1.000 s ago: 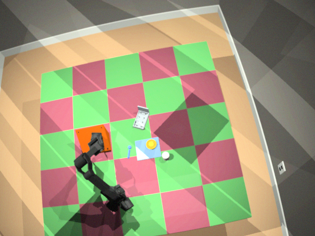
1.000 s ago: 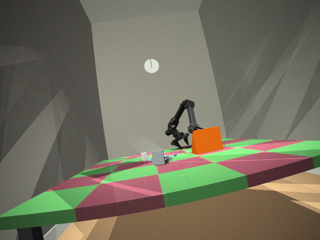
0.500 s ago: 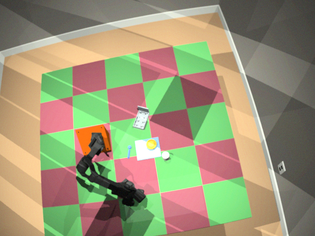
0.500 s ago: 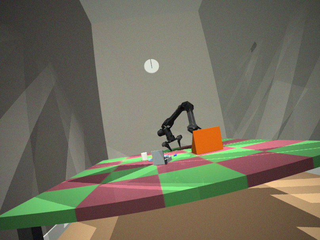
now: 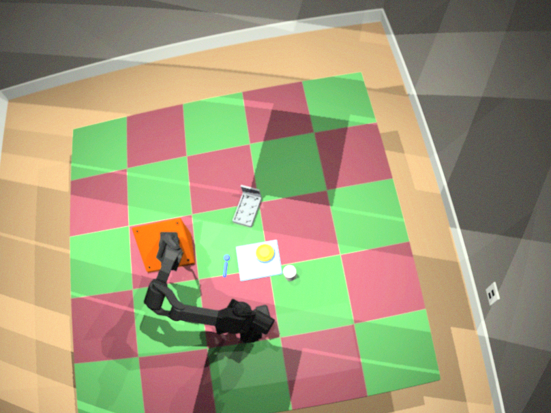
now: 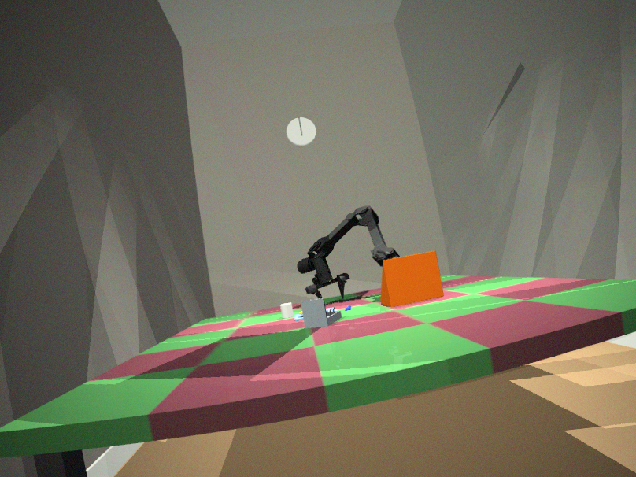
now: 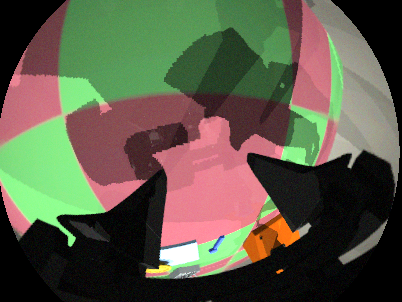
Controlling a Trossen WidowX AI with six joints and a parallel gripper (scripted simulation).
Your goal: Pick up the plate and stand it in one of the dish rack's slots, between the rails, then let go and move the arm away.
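Right now the yellow plate is 26 cm to the left of my gripper tip, 9 cm ahead of it and 1 cm above it. The rest, counted from my gripper tip: blue spoon: 23 cm to the left, 5 cm behind; then light blue mat: 24 cm to the left, 6 cm ahead; then white cup: 18 cm to the left, 18 cm ahead, 2 cm above.
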